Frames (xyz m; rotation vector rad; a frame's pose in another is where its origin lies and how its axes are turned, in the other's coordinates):
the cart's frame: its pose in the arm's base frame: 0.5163 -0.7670 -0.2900 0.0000 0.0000 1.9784
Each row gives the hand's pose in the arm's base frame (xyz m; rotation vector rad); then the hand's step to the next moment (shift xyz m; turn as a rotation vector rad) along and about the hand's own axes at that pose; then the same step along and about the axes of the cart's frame.
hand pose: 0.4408 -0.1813 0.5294 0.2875 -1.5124 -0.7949
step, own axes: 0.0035 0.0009 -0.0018 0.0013 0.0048 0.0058
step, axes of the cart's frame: -0.0025 -0.0006 0.0031 0.0058 0.0022 0.0045
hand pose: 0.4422 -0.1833 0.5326 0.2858 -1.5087 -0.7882
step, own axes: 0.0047 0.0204 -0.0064 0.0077 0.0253 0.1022
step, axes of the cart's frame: 0.0047 -0.0144 0.0158 0.0765 0.0660 0.0306
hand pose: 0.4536 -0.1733 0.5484 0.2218 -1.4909 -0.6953
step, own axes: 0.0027 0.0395 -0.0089 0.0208 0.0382 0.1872
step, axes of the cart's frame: 0.0172 -0.0288 0.0228 0.1319 0.1275 0.0572
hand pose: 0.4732 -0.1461 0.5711 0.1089 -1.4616 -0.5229
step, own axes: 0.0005 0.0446 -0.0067 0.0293 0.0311 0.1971
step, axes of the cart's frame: 0.0272 -0.0319 0.0166 0.1297 0.1408 0.0635
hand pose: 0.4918 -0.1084 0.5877 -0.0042 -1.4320 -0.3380
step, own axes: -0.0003 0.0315 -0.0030 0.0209 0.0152 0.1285
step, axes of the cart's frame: 0.0230 -0.0210 0.0055 0.0801 0.0948 0.0421
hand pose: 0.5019 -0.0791 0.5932 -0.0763 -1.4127 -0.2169
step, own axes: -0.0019 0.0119 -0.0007 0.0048 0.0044 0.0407
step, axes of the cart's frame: 0.0097 -0.0072 -0.0011 0.0253 0.0304 0.0115
